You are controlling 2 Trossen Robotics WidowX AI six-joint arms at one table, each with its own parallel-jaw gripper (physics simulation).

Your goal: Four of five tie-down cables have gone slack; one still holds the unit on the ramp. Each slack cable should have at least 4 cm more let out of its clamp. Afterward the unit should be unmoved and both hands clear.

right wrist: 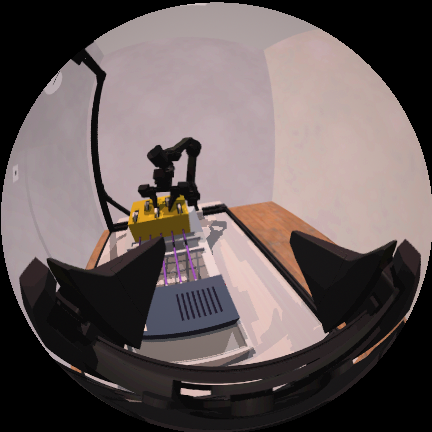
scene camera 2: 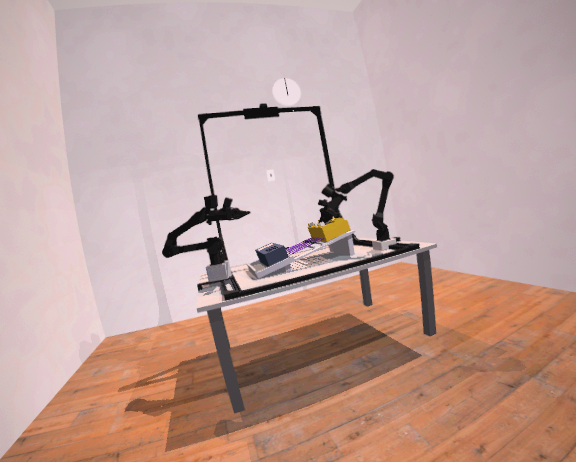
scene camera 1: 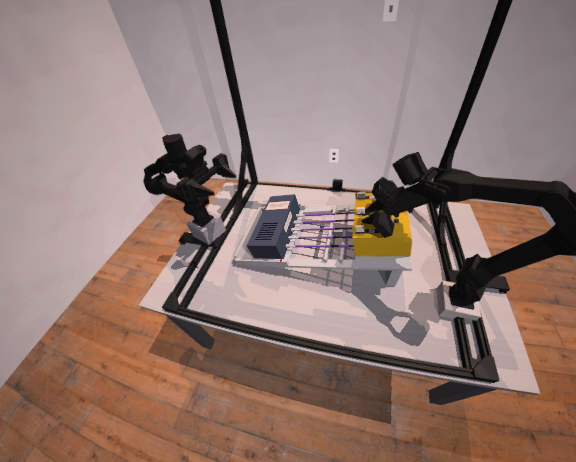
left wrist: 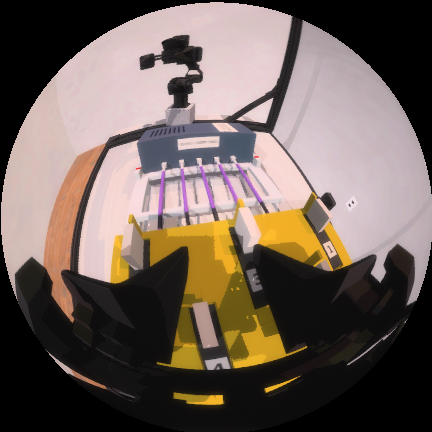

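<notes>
The dark blue unit (scene camera 1: 270, 230) (scene camera 2: 271, 254) (left wrist: 197, 142) (right wrist: 195, 305) sits at the low end of the white ramp (scene camera 2: 260, 271). Several purple cables (scene camera 1: 320, 230) (left wrist: 184, 192) run from it to the yellow clamp block (scene camera 1: 382, 245) (scene camera 2: 331, 230) (left wrist: 210, 270) (right wrist: 160, 230). In the left wrist view, pale levers (left wrist: 132, 242) (left wrist: 247, 227) (left wrist: 318, 215) stand up; the lever at label 4 (left wrist: 202, 325) shows between the fingers. Another is partly hidden. My left gripper (left wrist: 220, 251) is part open over the block, empty. My right gripper (scene camera 1: 223, 184) (scene camera 2: 248, 213) (right wrist: 229, 240) is wide open, empty, above the unit's side. Cable tension is unclear.
A black frame (scene camera 1: 320, 345) runs around the table top (scene camera 1: 280, 305), with uprights (scene camera 1: 231, 75) (scene camera 1: 480, 75) at the back. A grey support (scene camera 2: 342, 246) stands under the ramp's high end. A small black box (scene camera 1: 337, 184) is at the back edge.
</notes>
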